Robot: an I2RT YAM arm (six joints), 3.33 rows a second.
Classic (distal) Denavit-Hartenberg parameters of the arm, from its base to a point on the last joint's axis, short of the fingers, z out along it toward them. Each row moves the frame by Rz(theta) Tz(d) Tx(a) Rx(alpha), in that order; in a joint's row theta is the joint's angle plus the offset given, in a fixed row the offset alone. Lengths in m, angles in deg.
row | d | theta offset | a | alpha
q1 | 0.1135 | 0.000 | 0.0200 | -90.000
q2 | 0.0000 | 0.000 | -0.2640 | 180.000
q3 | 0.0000 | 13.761 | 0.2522 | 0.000
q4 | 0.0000 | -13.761 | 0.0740 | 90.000
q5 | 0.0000 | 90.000 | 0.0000 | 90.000
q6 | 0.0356 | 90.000 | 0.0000 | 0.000
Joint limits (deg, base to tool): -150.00..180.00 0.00..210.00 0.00..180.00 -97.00..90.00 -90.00..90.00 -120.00..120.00
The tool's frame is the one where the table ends.
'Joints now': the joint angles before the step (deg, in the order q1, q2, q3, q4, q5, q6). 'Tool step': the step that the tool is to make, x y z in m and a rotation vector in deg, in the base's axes. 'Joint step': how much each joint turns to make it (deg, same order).
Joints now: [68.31, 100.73, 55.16, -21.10, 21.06, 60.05]
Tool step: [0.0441, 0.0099, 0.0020, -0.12, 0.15, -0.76]
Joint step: [-6.27, 4.92, 6.60, -0.05, -2.33, -5.31]
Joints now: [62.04, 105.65, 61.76, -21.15, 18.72, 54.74]
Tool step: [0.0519, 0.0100, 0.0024, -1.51, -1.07, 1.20]
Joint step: [-6.19, 6.36, 9.16, -1.15, -1.69, -7.77]
